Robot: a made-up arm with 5 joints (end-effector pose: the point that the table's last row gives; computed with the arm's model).
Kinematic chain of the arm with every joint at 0, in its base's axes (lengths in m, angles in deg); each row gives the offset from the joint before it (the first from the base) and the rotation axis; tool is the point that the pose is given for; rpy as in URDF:
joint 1: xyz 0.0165 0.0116 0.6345 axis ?
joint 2: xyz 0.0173 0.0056 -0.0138 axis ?
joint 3: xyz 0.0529 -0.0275 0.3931 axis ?
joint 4: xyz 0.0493 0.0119 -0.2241 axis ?
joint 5: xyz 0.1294 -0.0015 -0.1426 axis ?
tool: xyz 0.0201 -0.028 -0.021 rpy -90 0 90
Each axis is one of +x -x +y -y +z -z.
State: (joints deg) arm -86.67 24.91 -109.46 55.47 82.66
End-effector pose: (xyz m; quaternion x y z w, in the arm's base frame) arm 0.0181 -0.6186 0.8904 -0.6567 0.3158 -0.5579 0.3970
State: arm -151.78 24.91 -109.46 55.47 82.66
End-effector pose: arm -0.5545 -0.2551 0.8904 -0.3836 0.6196 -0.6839 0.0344
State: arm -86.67 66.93 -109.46 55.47 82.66
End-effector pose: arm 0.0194 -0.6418 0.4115 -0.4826 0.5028 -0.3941 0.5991
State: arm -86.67 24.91 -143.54 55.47 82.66
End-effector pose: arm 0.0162 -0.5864 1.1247 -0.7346 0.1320 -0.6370 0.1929
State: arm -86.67 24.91 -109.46 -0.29 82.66
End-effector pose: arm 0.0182 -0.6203 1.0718 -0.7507 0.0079 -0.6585 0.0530
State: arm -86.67 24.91 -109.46 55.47 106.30
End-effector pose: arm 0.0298 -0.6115 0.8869 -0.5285 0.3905 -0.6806 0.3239
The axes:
joint 1: +z
joint 2: +y
joint 3: +y
joint 4: +y
joint 5: -z

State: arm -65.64 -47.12 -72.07 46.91 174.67
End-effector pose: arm 0.0814 -0.0964 1.1312 -0.0774 0.1407 -0.9633 0.2152
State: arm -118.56 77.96 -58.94 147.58 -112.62
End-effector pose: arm -0.0658 -0.1769 0.5480 0.1721 -0.7176 -0.6071 0.2947
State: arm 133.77 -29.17 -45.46 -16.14 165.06
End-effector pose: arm -0.1731 0.1945 1.0828 0.0546 -0.1182 0.3688 0.9204
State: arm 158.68 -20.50 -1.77 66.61 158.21
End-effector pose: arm -0.0020 0.0113 0.6316 -0.7059 -0.5711 0.3588 0.2163
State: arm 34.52 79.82 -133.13 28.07 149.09
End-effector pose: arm 0.6587 0.4560 0.4375 -0.5616 0.0411 -0.2526 0.7869
